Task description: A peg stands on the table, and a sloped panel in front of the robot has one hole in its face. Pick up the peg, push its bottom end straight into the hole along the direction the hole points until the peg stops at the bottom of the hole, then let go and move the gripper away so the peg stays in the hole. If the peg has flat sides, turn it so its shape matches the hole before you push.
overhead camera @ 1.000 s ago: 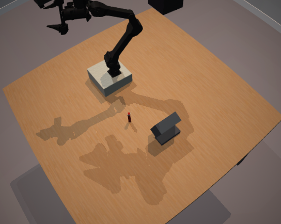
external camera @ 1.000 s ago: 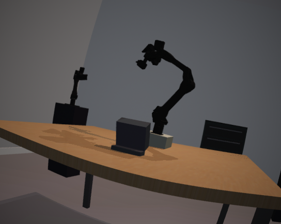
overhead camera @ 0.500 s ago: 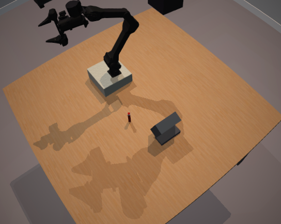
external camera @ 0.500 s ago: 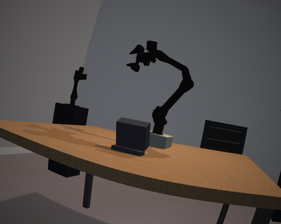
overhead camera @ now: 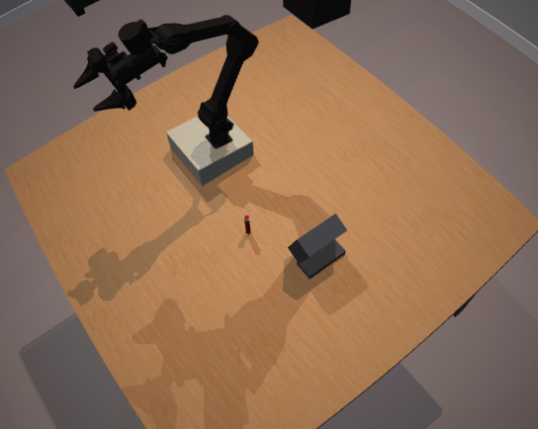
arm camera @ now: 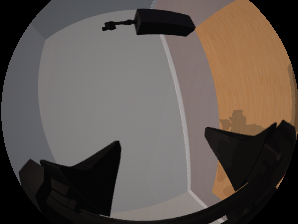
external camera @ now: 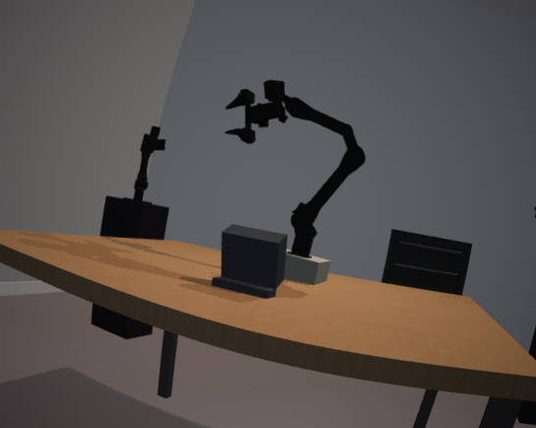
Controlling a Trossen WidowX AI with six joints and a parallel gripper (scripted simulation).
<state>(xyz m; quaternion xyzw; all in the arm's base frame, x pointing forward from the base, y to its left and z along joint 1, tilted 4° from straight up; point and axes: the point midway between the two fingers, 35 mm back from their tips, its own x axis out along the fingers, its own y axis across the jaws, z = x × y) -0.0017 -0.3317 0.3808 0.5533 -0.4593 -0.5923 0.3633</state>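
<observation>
Right now the dark red peg is 410 mm below my gripper tip, 300 mm ahead of it and 250 mm to the left of it. Round my gripper tip: dark sloped panel (470 mm ahead, 390 mm below, 360 mm to the left).
</observation>
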